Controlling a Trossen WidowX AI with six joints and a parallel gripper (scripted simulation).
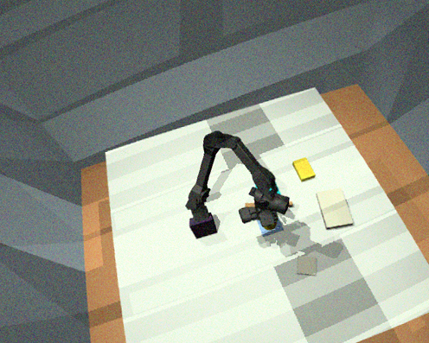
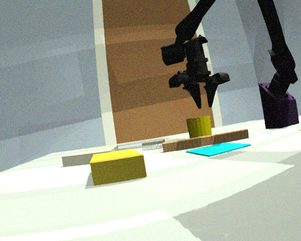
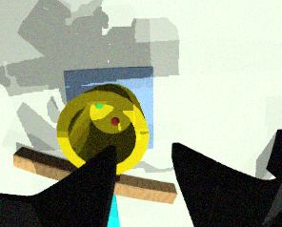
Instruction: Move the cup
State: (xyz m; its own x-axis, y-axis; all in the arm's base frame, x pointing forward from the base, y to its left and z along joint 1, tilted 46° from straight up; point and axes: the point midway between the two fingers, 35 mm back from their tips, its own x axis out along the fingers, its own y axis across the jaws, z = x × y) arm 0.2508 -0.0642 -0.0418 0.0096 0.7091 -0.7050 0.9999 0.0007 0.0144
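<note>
My gripper tip is 3 cm short of the yellow cup and 6 cm above it. Also, from my gripper tip: light blue pad 3 cm ahead, 10 cm below; red marble 3 cm ahead, 1 cm to the left, 8 cm below; wooden bar 6 cm ahead, 9 cm to the left, 9 cm below.
</note>
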